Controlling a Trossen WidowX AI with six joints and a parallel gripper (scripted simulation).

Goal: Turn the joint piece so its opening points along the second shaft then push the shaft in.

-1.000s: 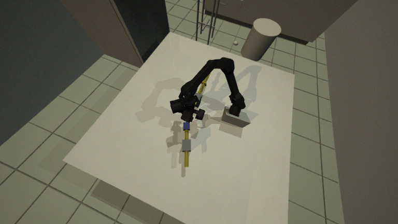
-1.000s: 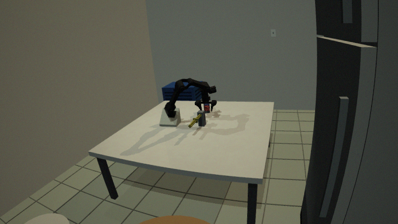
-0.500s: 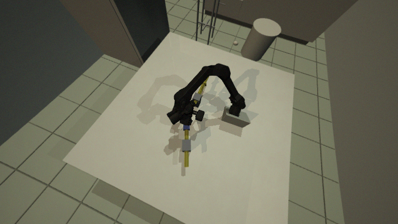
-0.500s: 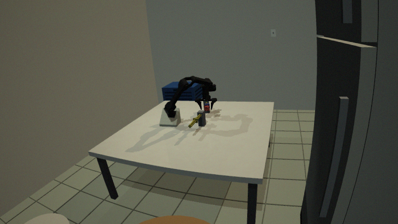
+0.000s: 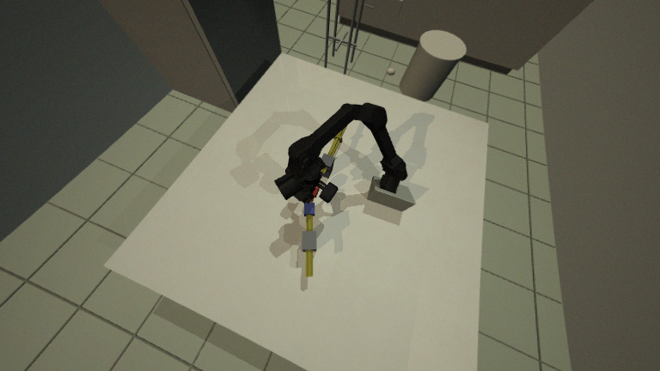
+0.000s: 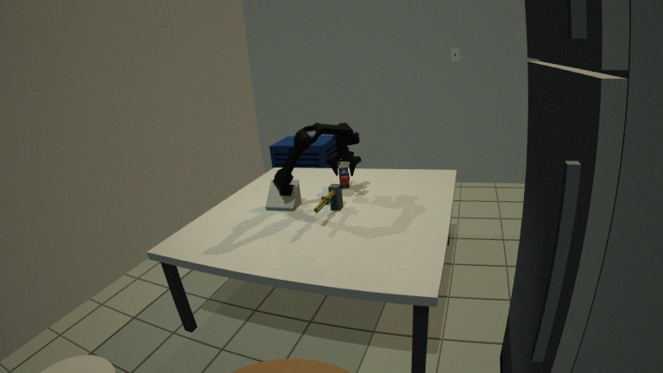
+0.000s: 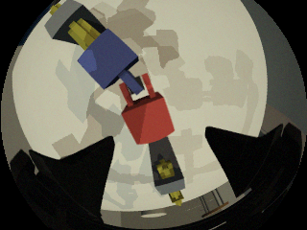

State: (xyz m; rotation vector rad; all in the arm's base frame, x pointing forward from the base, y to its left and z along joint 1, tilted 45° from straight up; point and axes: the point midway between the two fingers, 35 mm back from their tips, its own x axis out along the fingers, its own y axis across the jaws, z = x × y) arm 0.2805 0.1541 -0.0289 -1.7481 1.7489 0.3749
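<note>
The red square joint piece is 1 cm behind my gripper tip, 2 cm to the left of it and 3 cm below it.
</note>
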